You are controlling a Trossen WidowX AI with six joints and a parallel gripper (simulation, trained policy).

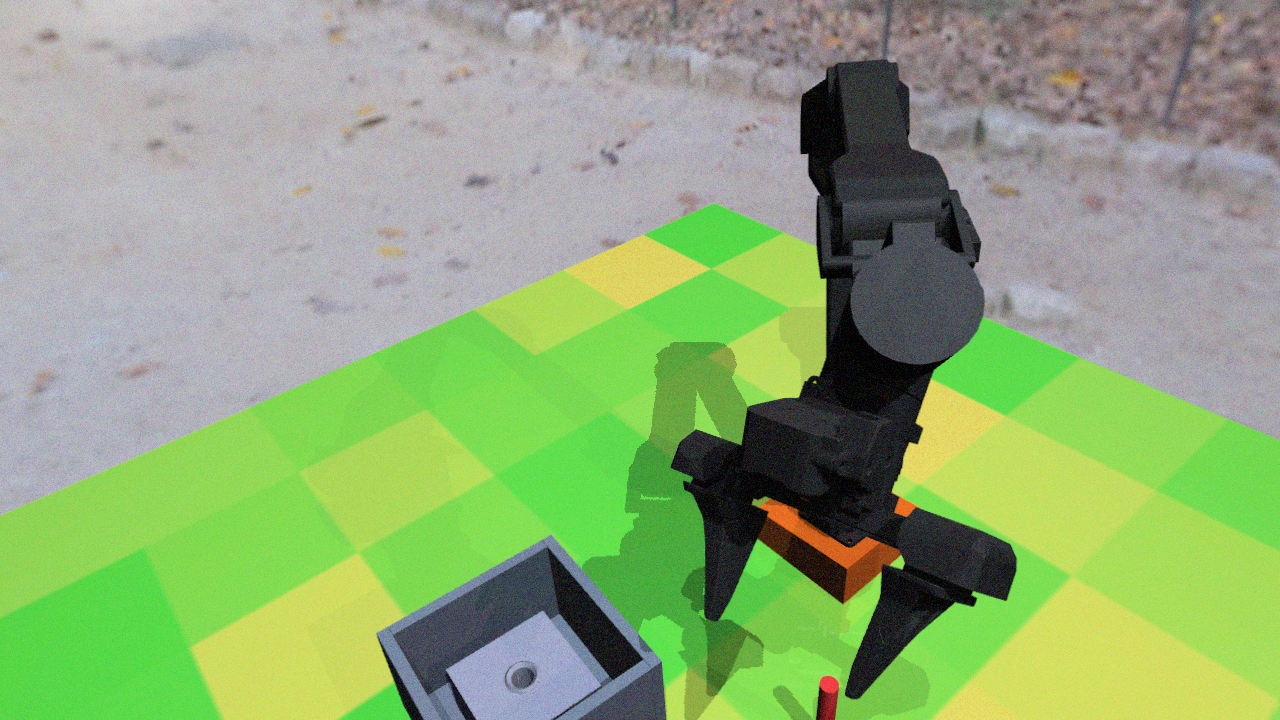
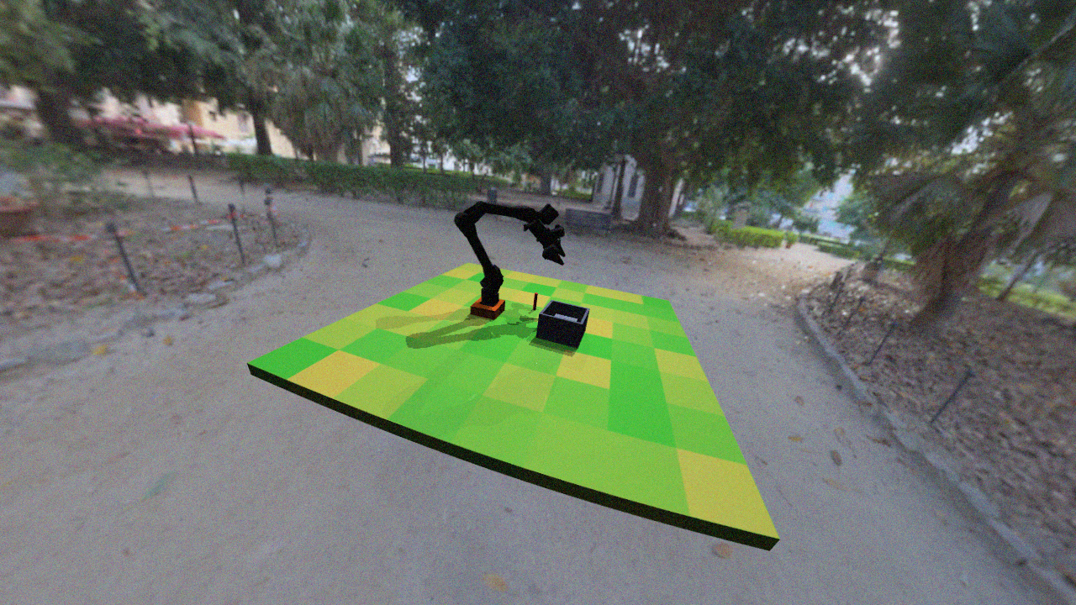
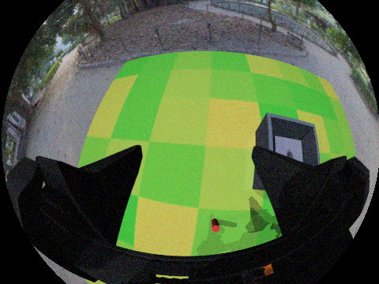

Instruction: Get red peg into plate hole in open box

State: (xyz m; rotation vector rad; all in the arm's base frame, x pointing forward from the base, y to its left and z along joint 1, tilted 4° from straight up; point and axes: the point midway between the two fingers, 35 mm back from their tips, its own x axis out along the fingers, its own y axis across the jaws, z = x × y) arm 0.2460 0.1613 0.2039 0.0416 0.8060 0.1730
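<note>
The red peg lies 20 cm below my gripper tip, 10 cm behind it and 3 cm to the right of it. Also, from my gripper tip: grey box: 21 cm below, 20 cm to the right, 7 cm ahead; pale plate: 20 cm to the right, 19 cm below, 7 cm ahead.
</note>
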